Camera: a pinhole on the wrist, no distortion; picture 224 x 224 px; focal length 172.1 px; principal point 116.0 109.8 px. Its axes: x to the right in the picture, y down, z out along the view. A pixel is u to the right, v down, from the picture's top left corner.
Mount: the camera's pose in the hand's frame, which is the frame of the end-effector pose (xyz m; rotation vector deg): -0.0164 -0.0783 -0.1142 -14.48 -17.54 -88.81
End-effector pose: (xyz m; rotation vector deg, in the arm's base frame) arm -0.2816 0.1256 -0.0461 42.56 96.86 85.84
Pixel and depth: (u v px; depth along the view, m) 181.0 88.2 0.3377
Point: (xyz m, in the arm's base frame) -0.0345 0.1921 -0.1242
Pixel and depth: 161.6 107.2 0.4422
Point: 0.0245 0.2783 -0.0869
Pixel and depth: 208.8 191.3 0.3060
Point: -0.1451 0.3336 -0.1966
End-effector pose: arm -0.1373 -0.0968 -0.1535 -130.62 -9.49 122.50
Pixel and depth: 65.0 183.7 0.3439
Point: -0.2969 -0.2355 -0.2958
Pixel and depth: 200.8 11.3 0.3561
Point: -0.4325 -0.0144 0.0694
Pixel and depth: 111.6 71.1 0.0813
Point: -0.1037 -0.0496 -0.1098
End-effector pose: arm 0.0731 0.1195 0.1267 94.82 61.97 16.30
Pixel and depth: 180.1 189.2 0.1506
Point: 0.0926 0.1245 0.0252
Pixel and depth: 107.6 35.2 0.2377
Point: 0.0762 -0.0430 0.1419
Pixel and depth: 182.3 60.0 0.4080
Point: 0.1581 -0.2000 -0.0204
